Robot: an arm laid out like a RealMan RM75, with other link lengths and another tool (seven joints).
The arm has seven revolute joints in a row. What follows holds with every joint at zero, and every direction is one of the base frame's.
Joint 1 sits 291.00 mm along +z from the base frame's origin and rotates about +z.
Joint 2 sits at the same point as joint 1 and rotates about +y.
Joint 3 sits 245.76 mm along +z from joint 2 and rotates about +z.
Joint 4 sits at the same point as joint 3 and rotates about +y.
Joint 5 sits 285.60 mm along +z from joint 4 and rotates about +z.
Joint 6 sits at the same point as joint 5 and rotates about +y.
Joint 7 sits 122.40 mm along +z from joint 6 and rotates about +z.
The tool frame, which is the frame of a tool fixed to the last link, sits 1.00 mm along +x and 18.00 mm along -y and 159.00 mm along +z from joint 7; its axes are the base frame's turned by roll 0.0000, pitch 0.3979 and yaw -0.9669 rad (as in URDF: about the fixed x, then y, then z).
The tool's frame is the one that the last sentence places.
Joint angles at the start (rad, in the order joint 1, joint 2, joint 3, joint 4, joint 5, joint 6, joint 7):
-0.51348, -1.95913, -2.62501, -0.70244, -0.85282, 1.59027, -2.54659
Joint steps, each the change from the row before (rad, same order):
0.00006, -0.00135, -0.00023, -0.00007, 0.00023, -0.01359, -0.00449
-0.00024, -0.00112, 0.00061, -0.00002, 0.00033, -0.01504, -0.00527
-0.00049, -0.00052, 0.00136, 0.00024, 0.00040, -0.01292, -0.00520
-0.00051, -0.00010, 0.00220, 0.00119, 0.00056, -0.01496, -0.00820
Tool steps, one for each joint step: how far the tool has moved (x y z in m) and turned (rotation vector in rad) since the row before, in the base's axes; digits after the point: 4 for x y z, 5 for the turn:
-0.0022, 0.0025, 0.0003, 0.00908, 0.00476, 0.00897
-0.0024, 0.0028, 0.0004, 0.00945, 0.00584, 0.00960
-0.0021, 0.0024, 0.0003, 0.00740, 0.00539, 0.00837
-0.0025, 0.0025, 0.0003, 0.00755, 0.00548, 0.01188

